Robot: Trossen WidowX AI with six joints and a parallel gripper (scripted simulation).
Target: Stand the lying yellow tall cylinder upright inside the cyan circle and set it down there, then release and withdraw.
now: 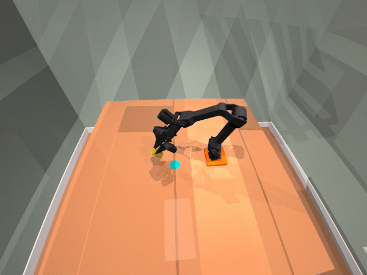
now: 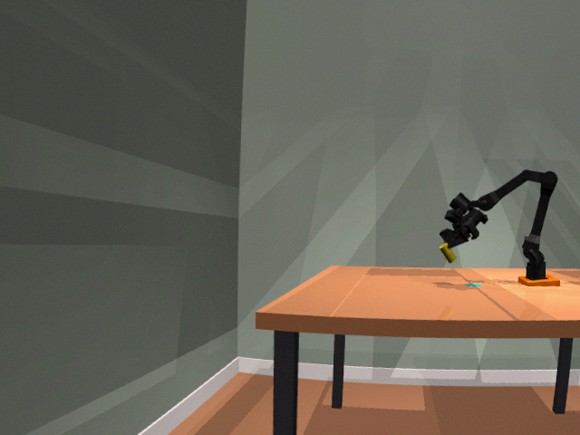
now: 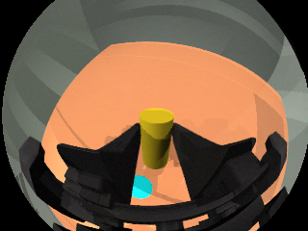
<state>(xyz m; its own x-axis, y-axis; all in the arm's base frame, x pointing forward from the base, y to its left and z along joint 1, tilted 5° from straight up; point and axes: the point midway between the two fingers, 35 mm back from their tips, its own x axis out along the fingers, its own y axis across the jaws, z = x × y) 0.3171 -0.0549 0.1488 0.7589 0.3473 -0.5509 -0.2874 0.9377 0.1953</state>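
Now: the cyan circle 10 cm behind my gripper tip, 3 cm to the left of it and 13 cm below it. The rest, counted from my gripper tip: yellow tall cylinder: 1 cm behind, 2 cm below.
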